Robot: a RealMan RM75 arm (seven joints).
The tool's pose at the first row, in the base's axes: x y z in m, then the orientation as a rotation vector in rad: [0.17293 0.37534 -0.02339 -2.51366 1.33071 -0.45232]
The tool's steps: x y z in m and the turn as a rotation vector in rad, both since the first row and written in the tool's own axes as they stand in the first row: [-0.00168 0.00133 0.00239 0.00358 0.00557 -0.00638]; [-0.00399 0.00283 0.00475 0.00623 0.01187 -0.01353]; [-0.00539 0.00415 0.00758 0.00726 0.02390 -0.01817]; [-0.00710 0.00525 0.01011 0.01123 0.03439 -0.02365]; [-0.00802 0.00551 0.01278 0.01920 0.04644 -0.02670]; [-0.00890 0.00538 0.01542 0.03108 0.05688 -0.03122]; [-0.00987 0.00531 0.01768 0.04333 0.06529 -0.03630]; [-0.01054 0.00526 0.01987 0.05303 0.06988 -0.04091]
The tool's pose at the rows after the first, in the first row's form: [0.17197 0.37621 -0.02632 -2.51626 1.32309 -0.46297]; [0.17053 0.37751 -0.02939 -2.52023 1.31529 -0.47422]; [0.16989 0.37820 -0.03268 -2.52406 1.31341 -0.49163]; [0.16914 0.37923 -0.03566 -2.52592 1.30829 -0.50880]; [0.16949 0.38008 -0.03835 -2.52266 1.30438 -0.52967]; [0.17015 0.38110 -0.04085 -2.51705 1.29591 -0.55075]; [0.17057 0.38214 -0.04305 -2.51129 1.28582 -0.56936]; [0.17110 0.38290 -0.04514 -2.50696 1.27640 -0.58141]
